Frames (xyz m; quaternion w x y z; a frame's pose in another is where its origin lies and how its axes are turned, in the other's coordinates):
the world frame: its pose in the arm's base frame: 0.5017 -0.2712 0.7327 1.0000 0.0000 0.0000 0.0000
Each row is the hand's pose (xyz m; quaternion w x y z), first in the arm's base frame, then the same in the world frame.
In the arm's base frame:
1: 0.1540 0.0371 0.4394 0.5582 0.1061 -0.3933 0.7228
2: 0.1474 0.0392 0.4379 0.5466 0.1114 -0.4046 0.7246
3: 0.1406 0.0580 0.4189 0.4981 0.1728 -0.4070 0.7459
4: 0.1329 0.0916 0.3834 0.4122 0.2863 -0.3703 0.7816
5: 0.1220 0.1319 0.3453 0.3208 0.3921 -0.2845 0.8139
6: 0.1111 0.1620 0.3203 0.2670 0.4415 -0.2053 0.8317
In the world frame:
1: -0.3477 0.3083 -0.2933 0.5582 0.1061 -0.3933 0.7228
2: -0.3543 0.3104 -0.2948 0.5466 0.1114 -0.4046 0.7246
3: -0.3611 0.3292 -0.3138 0.4981 0.1728 -0.4070 0.7459
4: -0.3688 0.3628 -0.3493 0.4122 0.2863 -0.3703 0.7816
5: -0.3797 0.4031 -0.3874 0.3208 0.3921 -0.2845 0.8139
6: -0.3906 0.4332 -0.4124 0.2670 0.4415 -0.2053 0.8317

